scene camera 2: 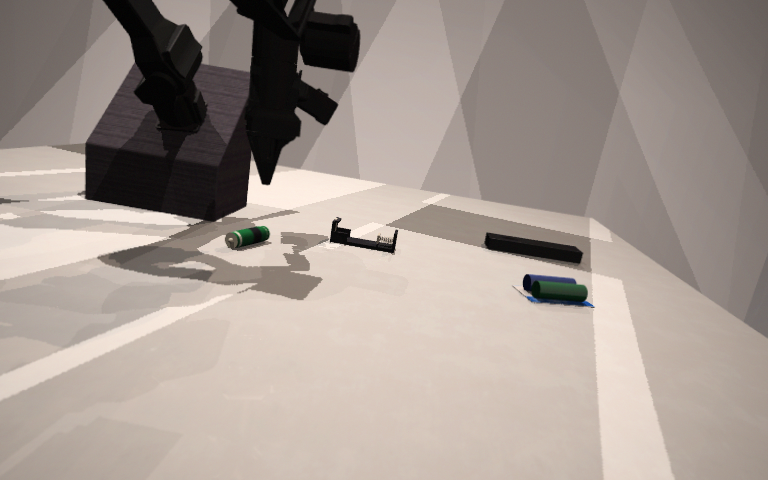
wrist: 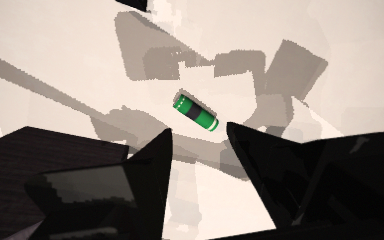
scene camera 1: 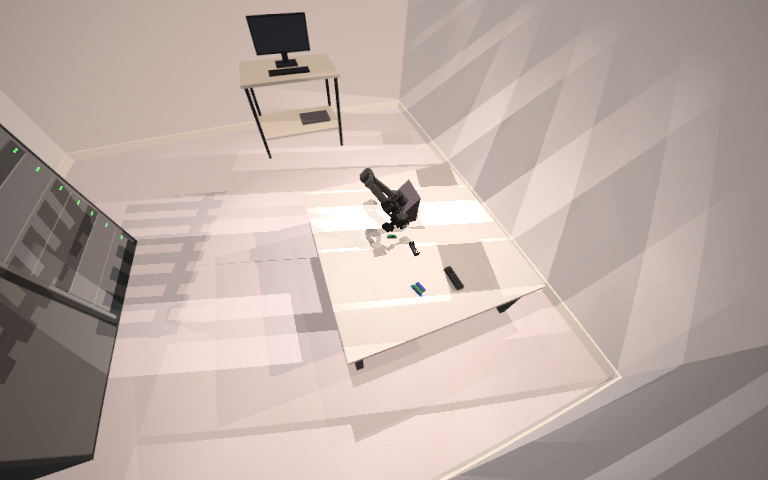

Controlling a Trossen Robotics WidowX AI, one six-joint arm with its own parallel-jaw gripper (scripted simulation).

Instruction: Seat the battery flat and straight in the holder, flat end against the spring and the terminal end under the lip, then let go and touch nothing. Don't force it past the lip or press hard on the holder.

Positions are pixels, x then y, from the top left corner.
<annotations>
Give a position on a battery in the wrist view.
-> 183, 104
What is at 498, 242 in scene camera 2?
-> A black bar.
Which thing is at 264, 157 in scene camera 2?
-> My gripper.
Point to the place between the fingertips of my gripper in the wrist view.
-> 199, 129
</annotations>
